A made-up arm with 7 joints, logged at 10 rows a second.
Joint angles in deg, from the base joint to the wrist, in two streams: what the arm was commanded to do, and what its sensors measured. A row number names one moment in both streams.
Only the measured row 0 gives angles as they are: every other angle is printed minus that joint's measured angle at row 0.
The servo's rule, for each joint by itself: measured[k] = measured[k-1] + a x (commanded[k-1-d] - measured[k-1]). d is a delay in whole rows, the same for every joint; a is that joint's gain. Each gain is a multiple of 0.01, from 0.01 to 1. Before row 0 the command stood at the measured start. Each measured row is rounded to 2 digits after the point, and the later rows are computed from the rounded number. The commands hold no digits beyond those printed.
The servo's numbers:
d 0
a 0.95 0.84 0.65 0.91 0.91 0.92 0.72
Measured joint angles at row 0:
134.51, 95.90, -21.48, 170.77, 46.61, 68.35, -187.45
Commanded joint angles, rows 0 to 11:
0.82, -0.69, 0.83, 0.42, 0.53, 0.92, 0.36
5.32, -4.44, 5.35, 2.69, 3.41, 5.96, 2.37
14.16, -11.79, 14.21, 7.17, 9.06, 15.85, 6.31
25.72, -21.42, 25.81, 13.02, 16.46, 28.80, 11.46
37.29, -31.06, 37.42, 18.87, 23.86, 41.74, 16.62
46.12, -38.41, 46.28, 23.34, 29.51, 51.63, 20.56
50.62, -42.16, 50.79, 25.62, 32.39, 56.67, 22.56
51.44, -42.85, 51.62, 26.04, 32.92, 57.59, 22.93
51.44, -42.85, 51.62, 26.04, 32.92, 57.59, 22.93
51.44, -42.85, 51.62, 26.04, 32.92, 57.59, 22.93
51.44, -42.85, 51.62, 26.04, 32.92, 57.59, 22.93
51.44, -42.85, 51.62, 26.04, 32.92, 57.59, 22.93
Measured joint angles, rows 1 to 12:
0.78, -0.58, 0.54, 0.38, 0.48, 0.85, 0.26
5.09, -3.82, 3.67, 2.48, 3.15, 5.55, 1.78
13.71, -10.51, 10.52, 6.75, 8.53, 15.03, 5.04
25.12, -19.67, 20.46, 12.46, 15.75, 27.70, 9.66
36.68, -29.24, 31.48, 18.29, 23.13, 40.62, 14.67
45.65, -36.94, 41.10, 22.89, 28.94, 50.75, 18.91
50.37, -41.32, 47.40, 25.37, 32.08, 56.20, 21.54
51.39, -42.61, 50.14, 25.98, 32.84, 57.48, 22.54
51.44, -42.81, 51.10, 26.03, 32.91, 57.58, 22.82
51.44, -42.84, 51.44, 26.04, 32.92, 57.59, 22.90
51.44, -42.85, 51.56, 26.04, 32.92, 57.59, 22.92
51.44, -42.85, 51.60, 26.04, 32.92, 57.59, 22.93

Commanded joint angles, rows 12 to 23:
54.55, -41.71, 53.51, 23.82, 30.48, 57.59, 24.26
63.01, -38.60, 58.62, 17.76, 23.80, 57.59, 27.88
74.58, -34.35, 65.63, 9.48, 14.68, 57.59, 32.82
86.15, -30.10, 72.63, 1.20, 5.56, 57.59, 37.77
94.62, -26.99, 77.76, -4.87, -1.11, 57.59, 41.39
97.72, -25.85, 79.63, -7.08, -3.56, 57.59, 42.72
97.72, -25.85, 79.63, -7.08, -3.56, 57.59, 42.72
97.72, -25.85, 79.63, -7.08, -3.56, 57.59, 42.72
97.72, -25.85, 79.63, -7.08, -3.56, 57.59, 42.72
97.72, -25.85, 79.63, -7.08, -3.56, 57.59, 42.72
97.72, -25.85, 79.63, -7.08, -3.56, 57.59, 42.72
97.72, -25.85, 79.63, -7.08, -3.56, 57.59, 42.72
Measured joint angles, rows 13 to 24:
54.39, -41.89, 52.84, 24.02, 30.70, 57.59, 23.89
62.58, -39.13, 56.60, 18.32, 24.42, 57.59, 26.76
73.98, -35.11, 62.47, 10.28, 15.56, 57.59, 31.12
85.54, -30.90, 69.07, 2.02, 6.46, 57.59, 35.91
94.17, -27.62, 74.72, -4.25, -0.43, 57.59, 39.86
97.54, -26.13, 77.91, -6.83, -3.28, 57.59, 41.92
97.71, -25.89, 79.03, -7.06, -3.53, 57.59, 42.50
97.72, -25.86, 79.42, -7.08, -3.56, 57.59, 42.66
97.72, -25.85, 79.56, -7.08, -3.56, 57.59, 42.70
97.72, -25.85, 79.61, -7.08, -3.56, 57.59, 42.71
97.72, -25.85, 79.62, -7.08, -3.56, 57.59, 42.72
97.72, -25.85, 79.63, -7.08, -3.56, 57.59, 42.72

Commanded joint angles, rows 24 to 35:
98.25, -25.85, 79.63, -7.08, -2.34, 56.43, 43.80
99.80, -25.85, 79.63, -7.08, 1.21, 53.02, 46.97
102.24, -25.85, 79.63, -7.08, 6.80, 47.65, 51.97
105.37, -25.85, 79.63, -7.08, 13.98, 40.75, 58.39
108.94, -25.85, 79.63, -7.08, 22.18, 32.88, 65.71
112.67, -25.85, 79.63, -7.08, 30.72, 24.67, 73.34
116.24, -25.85, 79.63, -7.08, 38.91, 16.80, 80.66
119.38, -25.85, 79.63, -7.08, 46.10, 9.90, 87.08
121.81, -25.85, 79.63, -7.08, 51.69, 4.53, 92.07
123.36, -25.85, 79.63, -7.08, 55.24, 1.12, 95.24
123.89, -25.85, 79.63, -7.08, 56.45, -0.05, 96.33
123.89, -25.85, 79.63, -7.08, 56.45, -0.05, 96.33
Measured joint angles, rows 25 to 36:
98.22, -25.85, 79.63, -7.08, -2.45, 56.52, 43.50
99.72, -25.85, 79.63, -7.08, 0.88, 53.30, 46.00
102.11, -25.85, 79.63, -7.08, 6.27, 48.10, 50.30
105.21, -25.85, 79.63, -7.08, 13.29, 41.34, 56.12
108.75, -25.85, 79.63, -7.08, 21.38, 33.56, 63.02
112.47, -25.85, 79.63, -7.08, 29.88, 25.38, 70.45
116.05, -25.85, 79.63, -7.08, 38.10, 17.49, 77.80
119.21, -25.85, 79.63, -7.08, 45.38, 10.51, 84.48
121.68, -25.85, 79.63, -7.08, 51.12, 5.01, 89.94
123.28, -25.85, 79.63, -7.08, 54.87, 1.43, 93.76
123.86, -25.85, 79.63, -7.08, 56.31, 0.07, 95.61
123.89, -25.85, 79.63, -7.08, 56.44, -0.04, 96.13

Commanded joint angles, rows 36 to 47:
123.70, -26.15, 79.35, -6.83, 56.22, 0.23, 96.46
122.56, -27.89, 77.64, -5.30, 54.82, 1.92, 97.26
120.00, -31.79, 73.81, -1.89, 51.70, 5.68, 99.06
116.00, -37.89, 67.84, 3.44, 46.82, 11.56, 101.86
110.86, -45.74, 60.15, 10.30, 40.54, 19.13, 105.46
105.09, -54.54, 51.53, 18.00, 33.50, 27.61, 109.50
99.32, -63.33, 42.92, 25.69, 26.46, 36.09, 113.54
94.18, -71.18, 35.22, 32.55, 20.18, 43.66, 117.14
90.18, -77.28, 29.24, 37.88, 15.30, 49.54, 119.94
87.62, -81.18, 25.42, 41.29, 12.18, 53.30, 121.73
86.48, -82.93, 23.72, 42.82, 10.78, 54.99, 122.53
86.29, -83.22, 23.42, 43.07, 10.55, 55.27, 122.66
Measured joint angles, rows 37 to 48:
123.71, -26.10, 79.45, -6.85, 56.24, 0.21, 96.37
122.62, -27.60, 78.27, -5.44, 54.95, 1.78, 97.01
120.13, -31.12, 75.37, -2.21, 51.99, 5.37, 98.49
116.21, -36.81, 70.48, 2.93, 47.29, 11.06, 100.92
111.13, -44.31, 63.77, 9.64, 41.15, 18.48, 104.19
105.39, -52.90, 55.81, 17.25, 34.19, 26.88, 108.01
99.62, -61.66, 47.43, 24.93, 27.16, 35.35, 111.99
94.45, -69.66, 39.49, 31.86, 20.81, 43.00, 115.70
90.39, -76.06, 32.83, 37.34, 15.80, 49.02, 118.75
87.76, -80.36, 28.01, 40.93, 12.51, 52.96, 120.90
86.54, -82.52, 25.22, 42.65, 10.94, 54.83, 122.07
86.30, -83.11, 24.05, 43.03, 10.59, 55.23, 122.49

